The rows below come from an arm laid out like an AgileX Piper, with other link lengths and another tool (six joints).
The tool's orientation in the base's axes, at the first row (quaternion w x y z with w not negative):
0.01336, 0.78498, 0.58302, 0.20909
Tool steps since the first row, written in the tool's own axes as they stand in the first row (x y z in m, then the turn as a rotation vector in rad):
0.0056, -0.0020, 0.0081, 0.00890, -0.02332, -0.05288
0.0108, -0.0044, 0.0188, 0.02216, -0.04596, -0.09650
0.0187, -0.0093, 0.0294, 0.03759, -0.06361, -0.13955
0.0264, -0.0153, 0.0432, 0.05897, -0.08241, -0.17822
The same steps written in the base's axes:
0.0023, 0.0076, -0.0062, -0.03733, 0.00387, 0.04485
0.0050, 0.0155, -0.0149, -0.06983, 0.01360, 0.08279
0.0060, 0.0267, -0.0234, -0.09710, 0.02386, 0.12221
0.0071, 0.0388, -0.0352, -0.12253, 0.04095, 0.15919

